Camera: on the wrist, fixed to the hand. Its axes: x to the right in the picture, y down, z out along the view.
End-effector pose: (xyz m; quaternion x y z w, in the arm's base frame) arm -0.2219 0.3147 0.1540 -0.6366 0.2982 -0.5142 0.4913
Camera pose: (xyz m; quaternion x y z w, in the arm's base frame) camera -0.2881 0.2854 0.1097 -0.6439 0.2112 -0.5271 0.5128
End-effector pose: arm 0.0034 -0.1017 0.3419 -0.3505 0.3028 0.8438 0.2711
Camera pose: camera 0.0115 -0.1837 0.3214 -0.3114 0.3204 0.8239 0.3487
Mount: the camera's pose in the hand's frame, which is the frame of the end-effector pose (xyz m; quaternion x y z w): -0.0095 0.0429 -0.0726 0.0587 -0.0447 -0.0529 0.9959
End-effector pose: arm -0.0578 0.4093 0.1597 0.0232 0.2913 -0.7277 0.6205
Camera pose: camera -0.0401 0.4480 0.0863 0.0116 0.2209 -0.7757 0.5911
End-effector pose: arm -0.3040 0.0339 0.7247 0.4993 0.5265 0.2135 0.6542
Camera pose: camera -0.3623 0.0750 0.7707 0.5173 0.5340 0.1248 0.6570
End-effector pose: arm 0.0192 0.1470 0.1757 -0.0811 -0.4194 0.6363 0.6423
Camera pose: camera 0.0352 0.1774 0.0981 0.0076 -0.4133 0.6280 0.6594
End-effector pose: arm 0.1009 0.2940 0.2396 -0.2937 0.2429 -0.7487 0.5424
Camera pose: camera 0.0808 0.2938 0.1571 -0.3070 0.1582 -0.7754 0.5286
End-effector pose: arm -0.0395 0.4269 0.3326 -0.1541 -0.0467 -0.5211 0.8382
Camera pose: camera -0.0117 0.4303 0.2525 -0.1251 -0.1227 -0.5536 0.8141
